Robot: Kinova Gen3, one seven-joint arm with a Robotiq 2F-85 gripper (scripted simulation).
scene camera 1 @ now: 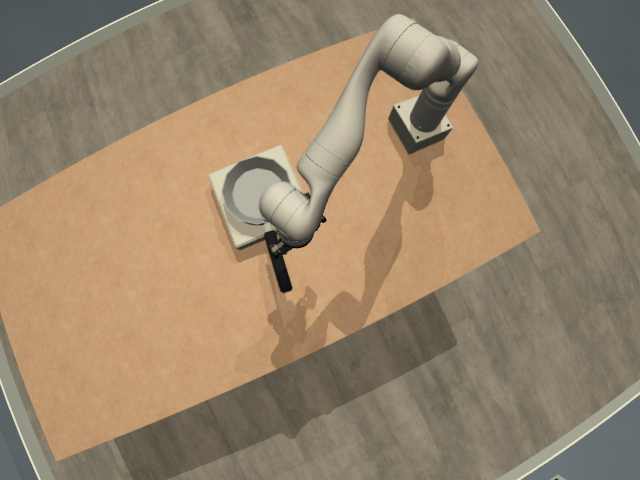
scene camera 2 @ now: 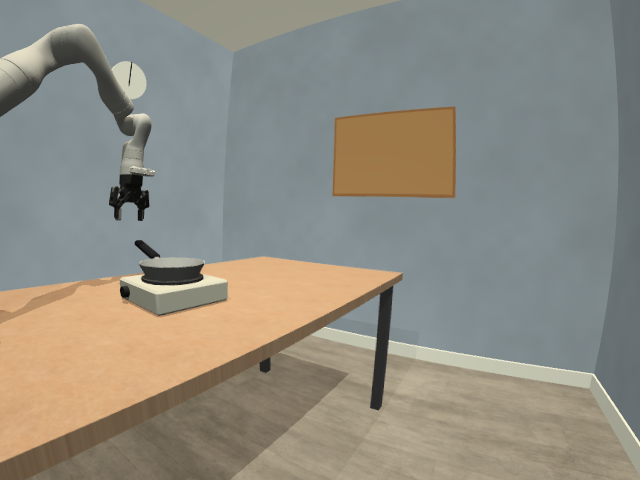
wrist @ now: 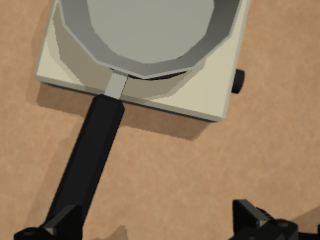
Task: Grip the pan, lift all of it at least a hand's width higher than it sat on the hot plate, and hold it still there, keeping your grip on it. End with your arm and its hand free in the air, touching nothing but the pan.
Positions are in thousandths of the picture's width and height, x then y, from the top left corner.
Labels:
A grey pan shows in scene camera 1 (382,382), in scene camera 2 (251,561) and in the wrist view (458,194).

